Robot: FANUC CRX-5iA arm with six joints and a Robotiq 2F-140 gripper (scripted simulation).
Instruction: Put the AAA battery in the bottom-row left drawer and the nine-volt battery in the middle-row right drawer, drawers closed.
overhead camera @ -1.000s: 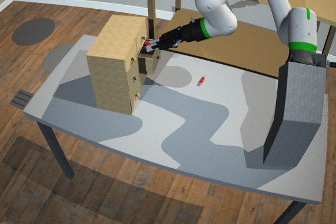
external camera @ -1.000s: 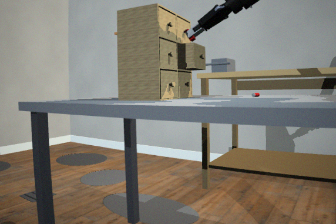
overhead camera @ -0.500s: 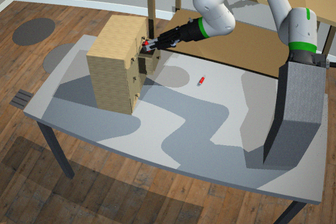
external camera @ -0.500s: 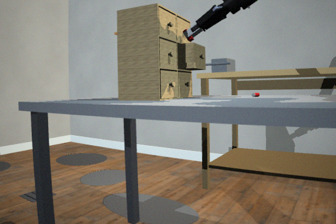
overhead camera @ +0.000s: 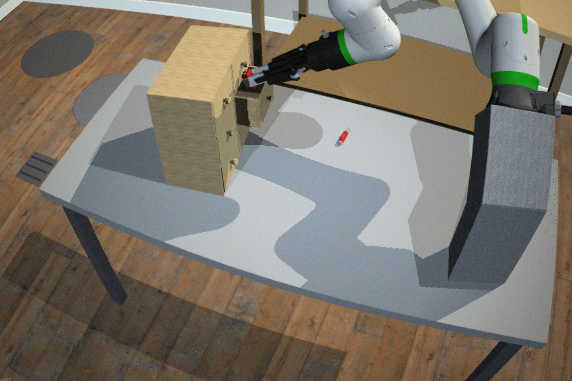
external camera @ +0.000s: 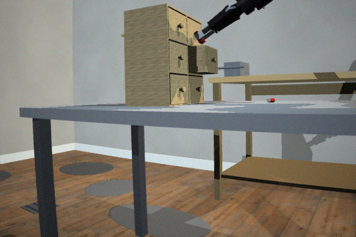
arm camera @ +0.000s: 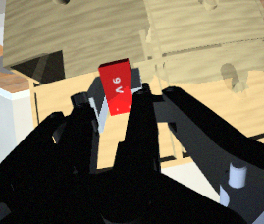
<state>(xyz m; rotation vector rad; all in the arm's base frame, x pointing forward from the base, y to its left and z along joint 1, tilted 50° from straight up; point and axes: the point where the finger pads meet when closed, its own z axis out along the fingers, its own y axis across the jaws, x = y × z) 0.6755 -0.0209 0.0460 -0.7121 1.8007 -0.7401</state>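
The red nine-volt battery lies 30 mm ahead of my hand.
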